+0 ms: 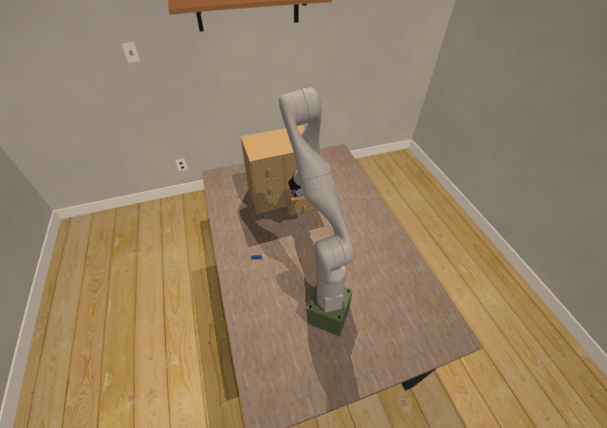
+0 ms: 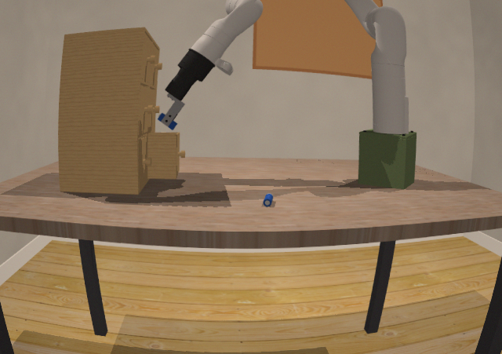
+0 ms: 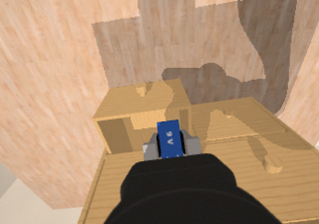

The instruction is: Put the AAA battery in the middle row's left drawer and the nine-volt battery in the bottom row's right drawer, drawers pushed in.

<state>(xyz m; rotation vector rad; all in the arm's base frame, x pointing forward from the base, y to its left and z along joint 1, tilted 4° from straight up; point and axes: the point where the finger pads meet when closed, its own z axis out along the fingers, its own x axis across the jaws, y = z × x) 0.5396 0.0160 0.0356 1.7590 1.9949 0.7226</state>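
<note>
My hand is 10 mm short of the blue nine-volt battery. Also, from my hand: blue AAA battery: 230 mm behind, 220 mm to the left, 140 mm below; red cylinder battery: 100 mm to the left, 80 mm ahead, 20 mm below.
</note>
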